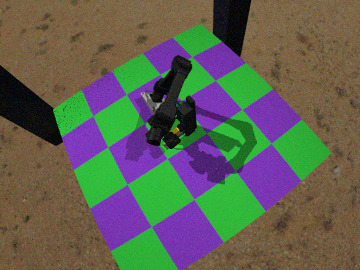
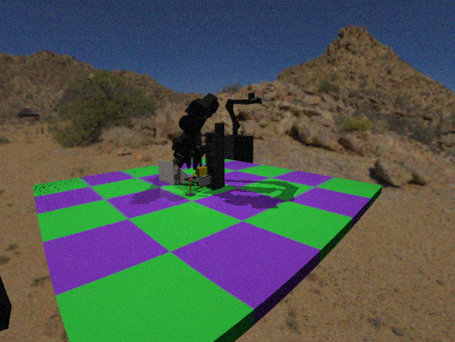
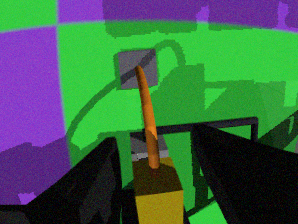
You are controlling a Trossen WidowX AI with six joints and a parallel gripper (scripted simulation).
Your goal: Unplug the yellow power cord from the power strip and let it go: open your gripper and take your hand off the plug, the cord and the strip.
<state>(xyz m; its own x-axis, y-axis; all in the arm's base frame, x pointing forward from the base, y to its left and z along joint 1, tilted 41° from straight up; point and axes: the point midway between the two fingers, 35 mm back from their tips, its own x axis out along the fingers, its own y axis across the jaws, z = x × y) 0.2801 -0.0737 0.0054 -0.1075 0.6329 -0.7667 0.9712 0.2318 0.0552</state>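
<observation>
My gripper tip is 20 mm past the yellow plug, 70 mm to the right of it and 10 mm above it.
</observation>
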